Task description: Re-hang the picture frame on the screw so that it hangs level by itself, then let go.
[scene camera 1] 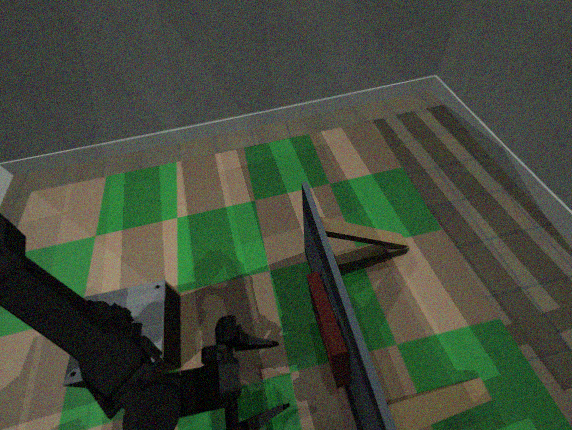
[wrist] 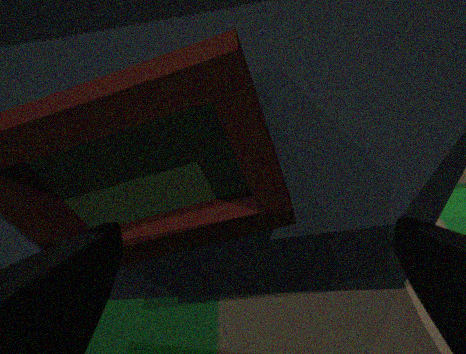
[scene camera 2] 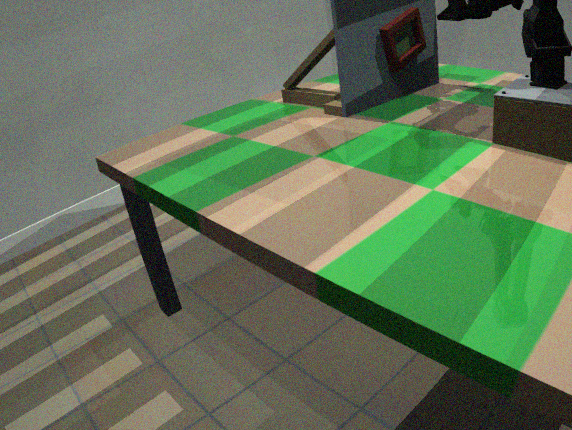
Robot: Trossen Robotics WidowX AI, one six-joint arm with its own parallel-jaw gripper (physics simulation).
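Places are measured from the arm's base along level axes (x left, y back, z up), in centimetres.
Where they show: gripper, between the fingertips: [scene camera 1: 283, 372] [wrist: 257, 233] [scene camera 2: 445, 17]; arm's base, origin of its link: [scene camera 2: 548, 84].
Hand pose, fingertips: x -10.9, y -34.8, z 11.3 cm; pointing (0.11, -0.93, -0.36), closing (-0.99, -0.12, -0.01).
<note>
Things, the pixels of their top centre, and the offset from my fingertips. "*": a spot on its surface instead. Level surfaces: height alone.
- red picture frame, centre of its top: [wrist: 104, 37] [scene camera 1: 330, 313] [scene camera 2: 401, 8] dx +7.7, dy -8.9, dz +2.7 cm
- wooden foot, a spot on its surface: [scene camera 1: 440, 405] * dx -6.3, dy -25.3, dz -7.0 cm
- tan checkered table, height of its surface: dz -22.6 cm
The red picture frame [scene camera 1: 325, 325] [scene camera 2: 400, 22] [wrist: 260, 125] is on the face of the upright grey-blue panel [scene camera 1: 311, 220] [scene camera 2: 361, 65] [wrist: 350, 125], above the table. It sits tilted, its upper edge rising to the right in the wrist view. My gripper [scene camera 1: 283, 375] [scene camera 2: 447, 12] [wrist: 257, 233] is open with nothing between its fingers. It is in front of the panel, apart from the frame in scene camera 1. In the wrist view the left fingertip overlaps the frame's lower left part, and the right fingertip is to the right of the frame. The screw does not show.
Wooden braces [scene camera 1: 370, 250] [scene camera 2: 310, 60] support the panel from behind, and a wooden foot [scene camera 1: 440, 405] extends behind it. The arm's base box [scene camera 1: 145, 305] [scene camera 2: 530, 122] stands on the green and tan checkered table [scene camera 1: 210, 245] [scene camera 2: 280, 200] before the panel.
</note>
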